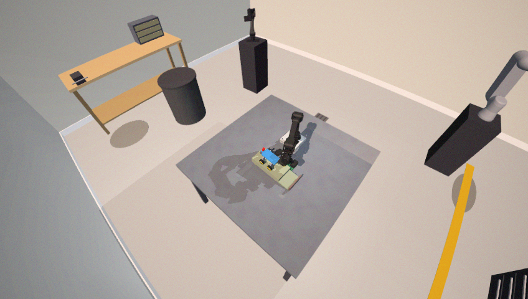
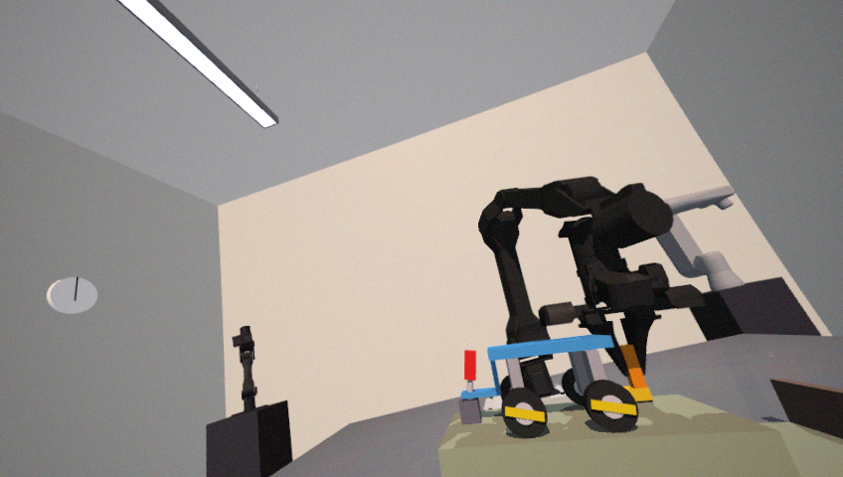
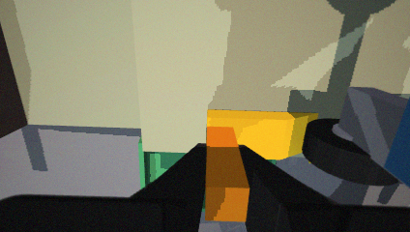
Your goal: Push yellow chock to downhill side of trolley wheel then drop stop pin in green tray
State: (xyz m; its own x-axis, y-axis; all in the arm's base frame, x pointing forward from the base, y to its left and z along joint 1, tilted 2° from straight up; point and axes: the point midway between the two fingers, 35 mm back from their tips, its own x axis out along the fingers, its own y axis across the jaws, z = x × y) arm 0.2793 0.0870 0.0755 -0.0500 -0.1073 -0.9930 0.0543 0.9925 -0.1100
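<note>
My gripper tip is 20 mm to the left of the yellow chock and 10 mm above it. Round my gripper tip: trolley: 110 mm to the right, 50 mm ahead, 20 mm above; then ramp: 100 mm to the right, 50 mm ahead, 40 mm below; then green tray: 100 mm below, 70 mm behind.
</note>
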